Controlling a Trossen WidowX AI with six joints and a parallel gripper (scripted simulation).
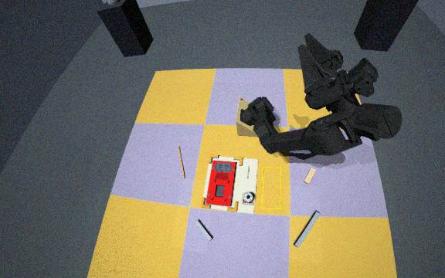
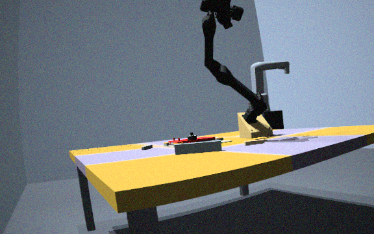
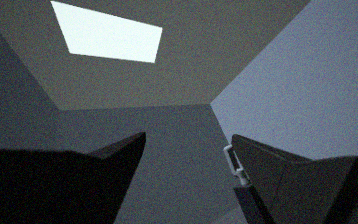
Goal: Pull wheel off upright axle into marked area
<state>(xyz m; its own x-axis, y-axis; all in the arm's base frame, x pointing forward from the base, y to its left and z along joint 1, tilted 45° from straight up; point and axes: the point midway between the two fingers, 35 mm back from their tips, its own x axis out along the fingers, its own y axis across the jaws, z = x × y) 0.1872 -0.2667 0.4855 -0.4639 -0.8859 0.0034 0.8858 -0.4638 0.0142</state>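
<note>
Right now my gripper tip is 40 mm short of the tan block, 170 mm to the right of it and 630 mm above it. Also, from my gripper tip: thin orange rod: 10 mm ahead, 430 mm to the right, 640 mm below.
</note>
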